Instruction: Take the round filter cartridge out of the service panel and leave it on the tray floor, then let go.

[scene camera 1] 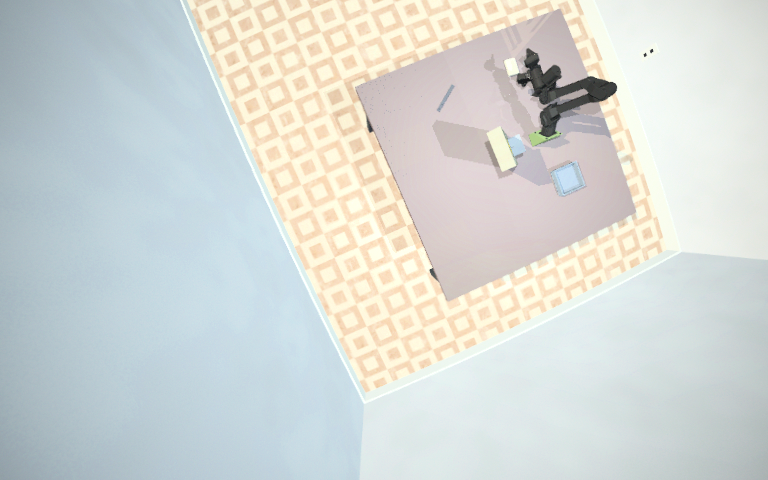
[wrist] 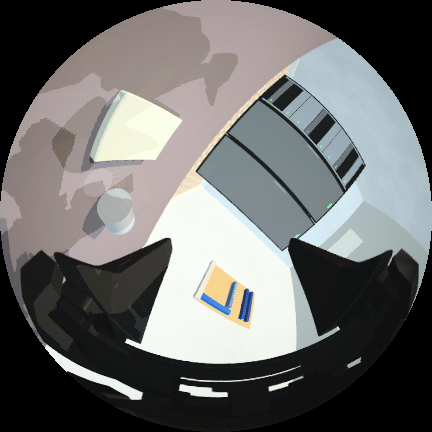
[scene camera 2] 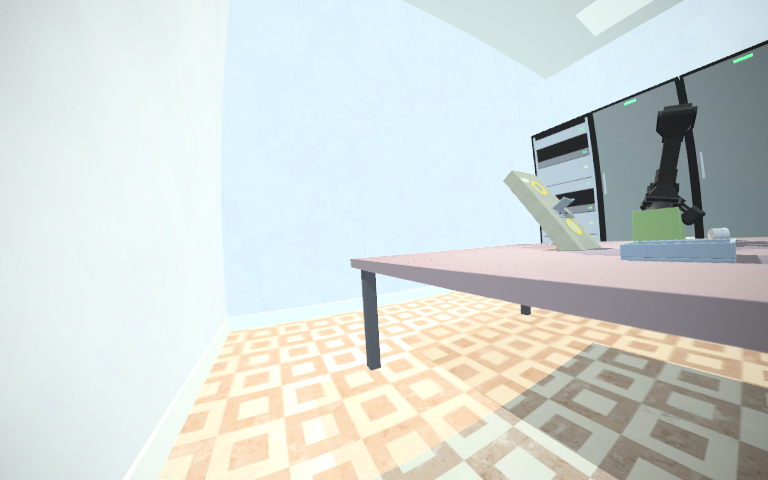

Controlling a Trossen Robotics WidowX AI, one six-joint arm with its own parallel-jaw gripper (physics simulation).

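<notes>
The service panel (scene camera 1: 501,148) (scene camera 2: 529,206) is a pale slab that leans on the table. Its face has an upper yellow ring (scene camera 2: 538,187) and a lower yellow ring (scene camera 2: 574,226), with a blue-grey piece (scene camera 1: 516,144) (scene camera 2: 562,206) sticking out between them. The round filter cartridge cannot be made out for certain at this size. The tray (scene camera 1: 581,183) (scene camera 2: 677,251) is light blue and low, and stands beside the panel. My gripper (scene camera 1: 524,67) (wrist: 232,244) is open and empty, away from panel and tray; its fingers are not clear in scene camera 2.
A whitish cylinder (scene camera 2: 719,233) (wrist: 116,210) and a cream block (scene camera 1: 510,66) (wrist: 142,127) stand on the table near my gripper. A green block (scene camera 1: 538,138) (scene camera 2: 656,224) is by the arm's base, between panel and tray. A blue-grey bar (scene camera 1: 445,97) lies farther off.
</notes>
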